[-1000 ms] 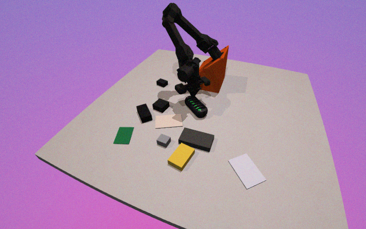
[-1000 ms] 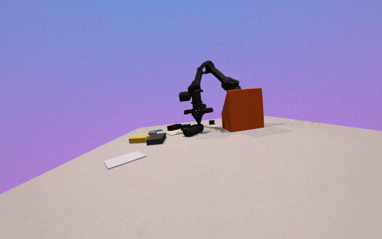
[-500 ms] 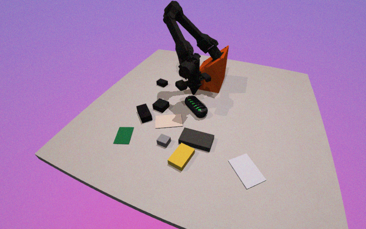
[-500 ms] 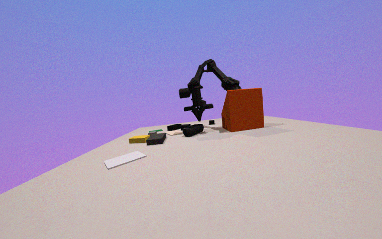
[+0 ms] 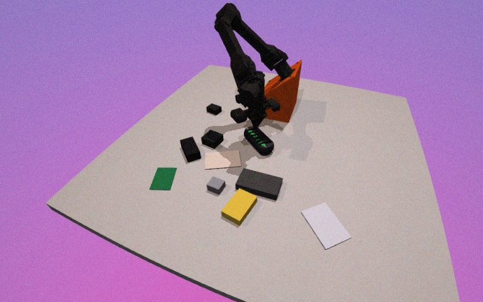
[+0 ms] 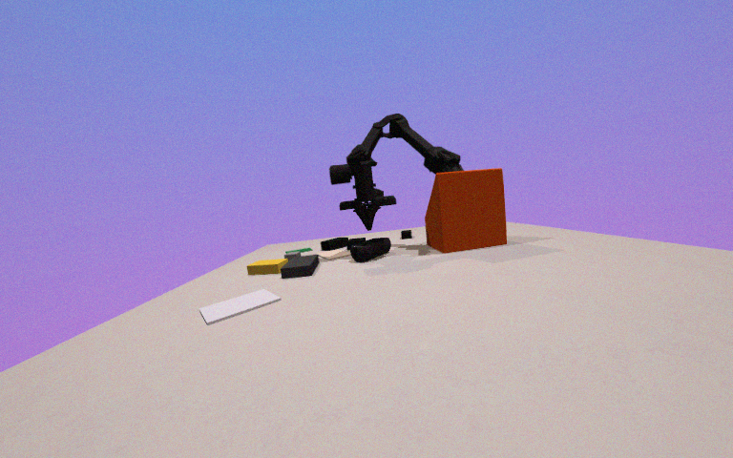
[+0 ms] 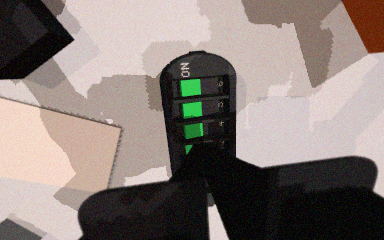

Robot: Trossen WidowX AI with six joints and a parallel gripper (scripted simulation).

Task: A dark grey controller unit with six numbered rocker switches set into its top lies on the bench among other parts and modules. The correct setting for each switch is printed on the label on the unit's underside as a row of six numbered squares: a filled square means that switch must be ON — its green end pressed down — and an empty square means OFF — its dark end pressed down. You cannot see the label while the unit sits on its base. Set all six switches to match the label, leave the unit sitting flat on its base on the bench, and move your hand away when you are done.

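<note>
Right now the beige card is 14 cm ahead of my gripper tip, 7 cm to the right of it and 8 cm below it. The rest, counted from my gripper tip: grey cube (27 cm ahead, 1 cm to the right, 7 cm below); then yellow block (31 cm ahead, 10 cm to the left, 7 cm below); then dark grey box (19 cm ahead, 12 cm to the left, 7 cm below).
</note>
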